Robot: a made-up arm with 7 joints.
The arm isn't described. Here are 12 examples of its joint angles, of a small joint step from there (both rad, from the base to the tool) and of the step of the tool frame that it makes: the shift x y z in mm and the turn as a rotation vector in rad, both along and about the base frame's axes.
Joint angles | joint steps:
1: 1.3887 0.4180 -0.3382 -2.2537 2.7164 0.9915 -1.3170 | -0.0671 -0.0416 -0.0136 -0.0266 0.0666 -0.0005 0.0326
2: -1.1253 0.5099 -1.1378 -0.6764 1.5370 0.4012 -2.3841 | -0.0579 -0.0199 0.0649 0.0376 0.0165 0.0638 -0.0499
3: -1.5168 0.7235 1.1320 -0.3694 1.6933 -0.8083 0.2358 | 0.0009 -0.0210 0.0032 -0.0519 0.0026 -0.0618 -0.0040
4: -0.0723 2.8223 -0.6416 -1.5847 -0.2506 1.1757 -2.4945 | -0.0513 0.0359 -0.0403 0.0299 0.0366 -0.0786 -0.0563
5: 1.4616 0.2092 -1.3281 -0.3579 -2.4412 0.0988 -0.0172 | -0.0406 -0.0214 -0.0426 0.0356 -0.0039 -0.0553 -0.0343
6: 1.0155 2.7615 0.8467 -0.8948 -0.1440 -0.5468 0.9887 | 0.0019 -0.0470 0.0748 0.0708 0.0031 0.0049 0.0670
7: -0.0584 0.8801 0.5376 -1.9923 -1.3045 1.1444 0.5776 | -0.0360 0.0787 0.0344 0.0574 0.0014 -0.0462 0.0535
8: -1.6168 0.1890 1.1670 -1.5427 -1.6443 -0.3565 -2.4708 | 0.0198 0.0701 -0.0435 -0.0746 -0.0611 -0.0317 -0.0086
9: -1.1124 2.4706 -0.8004 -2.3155 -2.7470 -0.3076 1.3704 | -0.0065 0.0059 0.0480 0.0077 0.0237 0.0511 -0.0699
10: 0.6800 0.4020 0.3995 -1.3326 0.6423 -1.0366 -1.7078 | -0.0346 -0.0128 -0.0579 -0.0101 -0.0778 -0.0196 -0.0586
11: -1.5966 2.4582 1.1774 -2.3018 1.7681 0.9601 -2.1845 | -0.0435 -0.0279 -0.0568 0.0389 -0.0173 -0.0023 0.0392
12: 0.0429 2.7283 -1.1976 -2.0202 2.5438 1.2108 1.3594 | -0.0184 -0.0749 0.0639 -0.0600 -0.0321 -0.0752 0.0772
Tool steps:
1: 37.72 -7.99 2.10 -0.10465 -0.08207 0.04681
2: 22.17 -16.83 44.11 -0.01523 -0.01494 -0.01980
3: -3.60 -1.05 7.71 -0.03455 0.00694 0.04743
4: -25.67 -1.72 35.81 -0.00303 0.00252 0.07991
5: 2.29 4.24 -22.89 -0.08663 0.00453 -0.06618
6: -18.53 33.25 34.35 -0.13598 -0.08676 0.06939
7: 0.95 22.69 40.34 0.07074 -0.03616 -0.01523
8: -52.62 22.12 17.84 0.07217 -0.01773 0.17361
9: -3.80 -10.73 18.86 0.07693 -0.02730 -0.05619
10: 31.38 -22.42 -12.97 0.05690 0.03847 -0.07240
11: -11.53 24.06 13.04 -0.05100 0.03016 -0.09084
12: 24.29 -18.44 -47.41 -0.03339 -0.04796 -0.04800
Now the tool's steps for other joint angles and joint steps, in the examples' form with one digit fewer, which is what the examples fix.
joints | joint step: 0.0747 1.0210 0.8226 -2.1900 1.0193 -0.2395 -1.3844 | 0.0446 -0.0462 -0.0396 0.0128 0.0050 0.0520 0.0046
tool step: 6.1 8.0 -45.0 -0.0655 0.1303 0.0105
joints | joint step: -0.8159 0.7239 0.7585 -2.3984 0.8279 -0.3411 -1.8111 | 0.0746 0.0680 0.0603 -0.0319 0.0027 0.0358 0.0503
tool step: -24.6 10.5 -3.5 0.0617 0.0390 0.0655
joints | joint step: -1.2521 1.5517 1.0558 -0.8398 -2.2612 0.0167 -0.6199 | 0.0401 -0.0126 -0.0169 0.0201 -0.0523 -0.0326 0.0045
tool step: 24.6 3.8 -4.9 -0.0222 0.1208 0.0080
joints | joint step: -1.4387 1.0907 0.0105 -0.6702 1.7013 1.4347 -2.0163 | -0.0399 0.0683 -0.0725 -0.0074 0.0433 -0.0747 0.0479
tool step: -27.7 16.5 33.4 -0.0315 -0.0421 0.0843
